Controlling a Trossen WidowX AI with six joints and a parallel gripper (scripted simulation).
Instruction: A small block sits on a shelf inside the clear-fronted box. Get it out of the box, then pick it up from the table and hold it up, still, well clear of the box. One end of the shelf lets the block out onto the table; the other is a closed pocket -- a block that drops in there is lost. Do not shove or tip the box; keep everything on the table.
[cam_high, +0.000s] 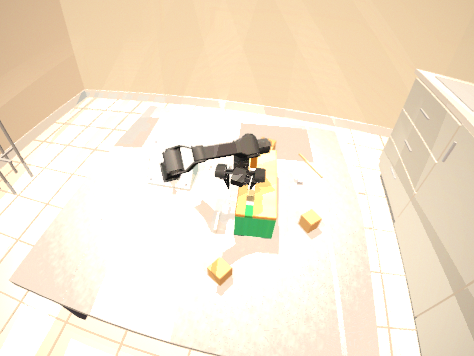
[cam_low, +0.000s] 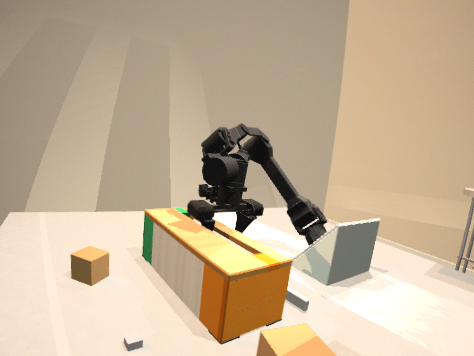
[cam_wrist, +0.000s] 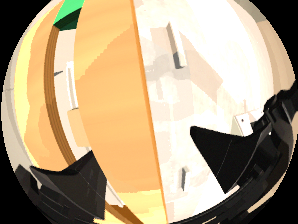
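Right now the tan block is 50 mm ahead of my gripper tip and 20 mm to the right of it. The rest, counted from my gripper tip: thin stick 340 mm to the left, 290 mm ahead, 80 mm below; box 40 mm to the left, 30 mm ahead, 20 mm below; grey piece 250 mm ahead, 200 mm to the left, 80 mm below.
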